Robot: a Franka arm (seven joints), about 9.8 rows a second.
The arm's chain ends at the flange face. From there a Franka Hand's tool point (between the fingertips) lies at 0.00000 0.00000 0.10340 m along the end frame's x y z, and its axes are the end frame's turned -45 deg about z.
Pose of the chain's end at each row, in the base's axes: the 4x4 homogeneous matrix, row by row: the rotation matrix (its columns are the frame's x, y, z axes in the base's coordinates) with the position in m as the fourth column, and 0 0 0 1 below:
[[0.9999 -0.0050 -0.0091 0.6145], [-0.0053 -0.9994 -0.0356 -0.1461], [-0.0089 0.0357 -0.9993 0.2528], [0 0 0 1]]
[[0.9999 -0.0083 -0.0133 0.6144], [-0.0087 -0.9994 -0.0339 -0.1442], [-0.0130 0.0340 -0.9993 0.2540], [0 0 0 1]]
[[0.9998 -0.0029 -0.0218 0.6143], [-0.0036 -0.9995 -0.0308 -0.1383], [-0.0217 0.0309 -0.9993 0.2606], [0 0 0 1]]
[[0.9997 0.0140 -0.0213 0.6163], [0.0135 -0.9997 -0.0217 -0.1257], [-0.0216 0.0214 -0.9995 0.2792], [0 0 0 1]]
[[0.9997 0.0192 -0.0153 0.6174], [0.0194 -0.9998 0.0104 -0.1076], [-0.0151 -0.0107 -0.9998 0.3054], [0 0 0 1]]
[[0.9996 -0.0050 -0.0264 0.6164], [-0.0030 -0.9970 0.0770 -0.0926], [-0.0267 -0.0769 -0.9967 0.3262], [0 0 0 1]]
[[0.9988 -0.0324 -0.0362 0.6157], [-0.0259 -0.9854 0.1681 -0.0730], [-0.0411 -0.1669 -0.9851 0.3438], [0 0 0 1]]
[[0.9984 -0.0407 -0.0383 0.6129], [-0.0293 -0.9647 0.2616 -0.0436], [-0.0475 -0.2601 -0.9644 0.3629], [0 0 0 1]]
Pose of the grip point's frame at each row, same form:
[[0.7106 0.7035 -0.0091 0.6136], [0.7029 -0.7104 -0.0356 -0.1498], [-0.0315 0.0190 -0.9993 0.1495], [0 0 0 1]]
[[0.7129 0.7012 -0.0133 0.6130], [0.7005 -0.7128 -0.0339 -0.1477], [-0.0332 0.0148 -0.9993 0.1507], [0 0 0 1]]
[[0.7090 0.7049 -0.0218 0.6120], [0.7042 -0.7093 -0.0308 -0.1415], [-0.0372 0.0065 -0.9993 0.1573], [0 0 0 1]]
[[0.6970 0.7168 -0.0213 0.6141], [0.7164 -0.6973 -0.0217 -0.1279], [-0.0304 -0.0001 -0.9995 0.1759], [0 0 0 1]]
[[0.6933 0.7205 -0.0153 0.6158], [0.7207 -0.6932 0.0104 -0.1065], [-0.0031 -0.0182 -0.9998 0.2020], [0 0 0 1]]
[[0.7104 0.7033 -0.0264 0.6137], [0.7029 -0.7071 0.0770 -0.0846], [0.0355 -0.0733 -0.9967 0.2231], [0 0 0 1]]
[[0.7292 0.6833 -0.0362 0.6120], [0.6785 -0.7151 0.1681 -0.0556], [0.0890 -0.1471 -0.9851 0.2419], [0 0 0 1]]
[[0.7348 0.6772 -0.0383 0.6089], [0.6614 -0.7029 0.2616 -0.0166], [0.1503 -0.2175 -0.9644 0.2632], [0 0 0 1]]

